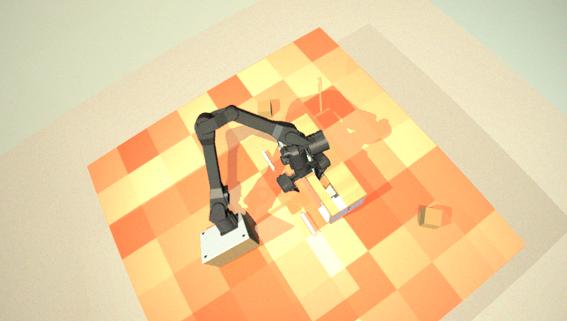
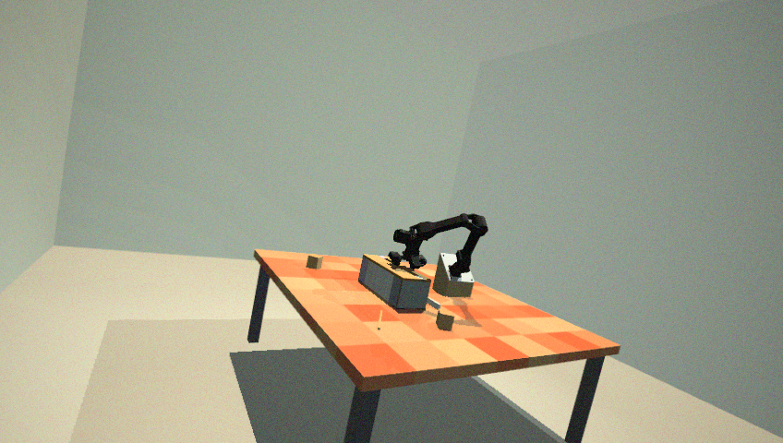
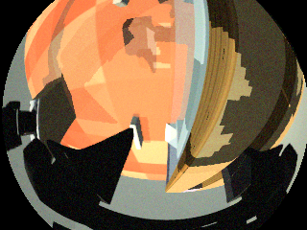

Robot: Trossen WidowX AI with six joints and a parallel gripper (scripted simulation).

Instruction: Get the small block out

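The small tan block lies 6 cm ahead of my gripper tip and 2 cm to the right of it. Also, from my gripper tip: long clear-fronted box: 3 cm ahead, 4 cm to the left, 2 cm below; thin stick: 26 cm ahead, 37 cm to the left, 8 cm below.
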